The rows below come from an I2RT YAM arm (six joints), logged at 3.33 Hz.
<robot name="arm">
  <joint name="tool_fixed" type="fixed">
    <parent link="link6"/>
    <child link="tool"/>
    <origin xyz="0 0 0" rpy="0 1.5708 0"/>
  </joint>
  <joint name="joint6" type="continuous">
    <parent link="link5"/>
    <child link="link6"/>
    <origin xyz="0.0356 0 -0.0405"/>
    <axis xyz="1 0 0"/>
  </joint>
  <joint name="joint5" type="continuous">
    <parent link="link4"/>
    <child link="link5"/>
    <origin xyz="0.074 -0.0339 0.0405"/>
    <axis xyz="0 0 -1"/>
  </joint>
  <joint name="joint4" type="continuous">
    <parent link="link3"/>
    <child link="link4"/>
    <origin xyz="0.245 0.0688 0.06"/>
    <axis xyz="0 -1 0"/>
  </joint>
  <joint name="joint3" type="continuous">
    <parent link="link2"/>
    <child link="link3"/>
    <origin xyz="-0.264 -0.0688 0"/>
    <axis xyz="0 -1 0"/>
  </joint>
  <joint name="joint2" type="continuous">
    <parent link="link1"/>
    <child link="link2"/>
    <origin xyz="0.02 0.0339 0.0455"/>
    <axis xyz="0 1 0"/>
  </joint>
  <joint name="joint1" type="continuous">
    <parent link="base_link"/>
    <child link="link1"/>
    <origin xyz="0 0 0.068"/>
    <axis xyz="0 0 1"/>
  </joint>
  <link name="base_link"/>
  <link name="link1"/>
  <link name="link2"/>
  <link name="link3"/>
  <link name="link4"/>
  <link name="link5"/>
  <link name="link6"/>
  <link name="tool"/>
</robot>
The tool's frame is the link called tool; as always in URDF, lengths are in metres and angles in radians. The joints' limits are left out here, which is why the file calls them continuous.
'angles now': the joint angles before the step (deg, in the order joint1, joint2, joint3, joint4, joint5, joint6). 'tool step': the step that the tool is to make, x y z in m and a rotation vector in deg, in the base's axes. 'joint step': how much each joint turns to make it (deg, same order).
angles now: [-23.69, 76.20, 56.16, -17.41, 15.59, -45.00]
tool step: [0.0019, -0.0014, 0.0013, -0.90, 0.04, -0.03]
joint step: [-0.04, 0.40, 0.41, 0.51, 0.50, -0.70]
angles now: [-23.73, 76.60, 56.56, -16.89, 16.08, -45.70]
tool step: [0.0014, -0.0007, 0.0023, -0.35, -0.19, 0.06]
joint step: [0.00, 0.22, 0.56, 0.04, 0.09, -0.24]
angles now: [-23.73, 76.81, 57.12, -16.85, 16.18, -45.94]
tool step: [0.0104, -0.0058, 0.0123, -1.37, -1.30, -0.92]
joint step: [-0.09, 2.09, 3.79, 0.08, 1.10, -0.11]
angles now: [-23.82, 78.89, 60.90, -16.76, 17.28, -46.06]
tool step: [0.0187, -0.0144, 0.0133, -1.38, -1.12, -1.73]
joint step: [-0.85, 4.65, 6.32, -0.03, 1.18, -0.18]
